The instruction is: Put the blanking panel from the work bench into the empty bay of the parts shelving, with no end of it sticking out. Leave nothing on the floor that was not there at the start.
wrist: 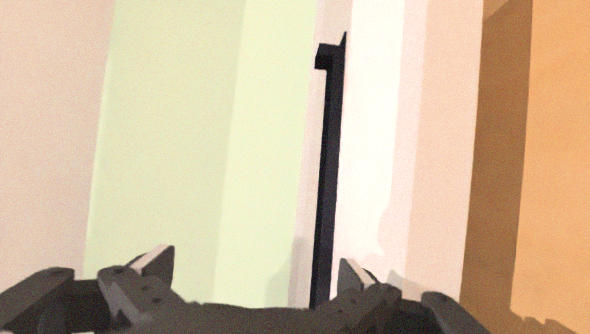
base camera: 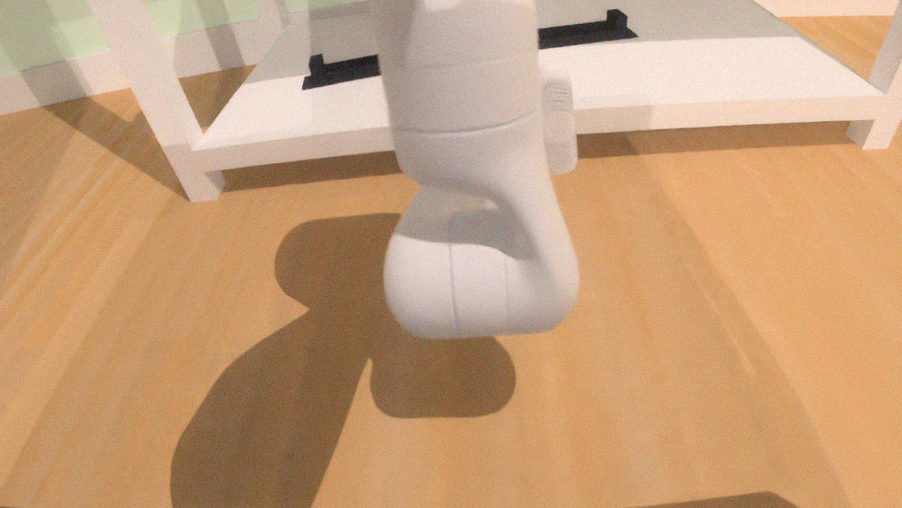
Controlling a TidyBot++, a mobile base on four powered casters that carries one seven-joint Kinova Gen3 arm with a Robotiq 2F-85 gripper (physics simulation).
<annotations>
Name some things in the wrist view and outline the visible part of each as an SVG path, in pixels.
The gripper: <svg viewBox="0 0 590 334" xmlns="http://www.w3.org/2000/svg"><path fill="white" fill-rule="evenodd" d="M0 293L0 334L77 334L94 332L94 334L491 334L450 296L441 292L427 291L421 294L421 302L402 298L402 291L398 287L388 283L381 283L372 272L362 268L354 258L340 258L336 286L337 296L315 310L307 307L301 310L300 308L290 307L247 308L222 303L204 302L201 305L197 301L186 302L170 288L173 280L174 245L159 244L148 253L138 255L124 266L113 265L100 269L97 272L97 279L74 280L74 269L50 267L35 272Z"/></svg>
A blanking panel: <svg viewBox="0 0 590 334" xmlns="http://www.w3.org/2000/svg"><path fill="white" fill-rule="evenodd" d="M347 31L344 32L339 45L319 43L315 56L314 69L326 71L309 297L309 308L312 310L330 300Z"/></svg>
</annotations>
